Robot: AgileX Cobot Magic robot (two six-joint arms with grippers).
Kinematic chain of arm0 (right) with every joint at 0, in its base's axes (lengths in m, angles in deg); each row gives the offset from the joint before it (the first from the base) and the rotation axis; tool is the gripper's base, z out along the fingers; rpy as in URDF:
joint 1: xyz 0 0 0.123 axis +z
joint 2: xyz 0 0 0 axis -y
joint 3: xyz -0.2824 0 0.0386 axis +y
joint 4: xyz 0.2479 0 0.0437 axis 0.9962 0 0.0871
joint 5: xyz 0 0 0 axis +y
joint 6: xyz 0.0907 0 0.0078 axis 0.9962 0 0.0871
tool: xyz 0 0 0 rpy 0 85 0
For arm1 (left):
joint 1: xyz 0 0 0.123 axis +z
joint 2: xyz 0 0 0 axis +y
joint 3: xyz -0.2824 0 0.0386 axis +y
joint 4: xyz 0.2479 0 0.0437 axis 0.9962 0 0.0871
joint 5: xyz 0 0 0 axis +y
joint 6: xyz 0.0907 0 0.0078 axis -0.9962 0 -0.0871
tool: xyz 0 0 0 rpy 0 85 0
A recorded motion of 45 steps. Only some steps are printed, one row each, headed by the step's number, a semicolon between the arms.
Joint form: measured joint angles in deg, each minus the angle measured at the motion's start. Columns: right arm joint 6, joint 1, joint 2, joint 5, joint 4, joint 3; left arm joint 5, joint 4, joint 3, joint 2, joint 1, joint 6.
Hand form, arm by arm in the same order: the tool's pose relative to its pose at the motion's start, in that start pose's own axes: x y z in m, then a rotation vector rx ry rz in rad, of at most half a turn. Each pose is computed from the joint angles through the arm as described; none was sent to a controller.
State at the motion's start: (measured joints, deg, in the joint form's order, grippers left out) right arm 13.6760 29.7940 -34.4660 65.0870 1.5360 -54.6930; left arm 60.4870 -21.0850 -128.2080 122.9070 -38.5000 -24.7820
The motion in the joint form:
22: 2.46 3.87 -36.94 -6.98 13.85 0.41; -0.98 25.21 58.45 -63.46 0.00 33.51
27: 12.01 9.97 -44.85 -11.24 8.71 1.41; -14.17 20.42 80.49 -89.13 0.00 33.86
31: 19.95 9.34 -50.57 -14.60 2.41 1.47; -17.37 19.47 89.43 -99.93 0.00 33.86
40: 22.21 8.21 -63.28 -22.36 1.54 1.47; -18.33 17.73 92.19 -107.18 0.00 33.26
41: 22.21 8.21 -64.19 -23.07 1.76 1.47; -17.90 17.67 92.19 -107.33 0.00 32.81
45: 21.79 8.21 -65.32 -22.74 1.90 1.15; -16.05 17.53 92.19 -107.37 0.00 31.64
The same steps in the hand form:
22: -0.0154 0.0342 0.1758 -0.0529 0.5680 0.1805; 0.1588 -0.0860 -0.2456 -0.3863 -0.0509 -0.3463
27: 0.0050 0.0493 0.2155 0.0454 0.6482 0.1964; 0.2467 -0.1252 -0.2757 -0.3221 -0.3539 -0.3433
31: 0.0109 0.0385 0.2456 0.1767 0.6436 0.2503; 0.2880 -0.1363 -0.2750 -0.3101 -0.4437 -0.3365
40: 0.0370 0.0276 0.3066 0.2546 0.7040 0.2905; 0.3075 -0.1463 -0.2842 -0.2877 -0.5399 -0.3241
41: 0.0394 0.0273 0.3109 0.2558 0.7075 0.2942; 0.3083 -0.1467 -0.2843 -0.2886 -0.5339 -0.3177
45: 0.0421 0.0269 0.3150 0.2620 0.7264 0.2881; 0.3109 -0.1472 -0.2829 -0.2903 -0.4995 -0.3044

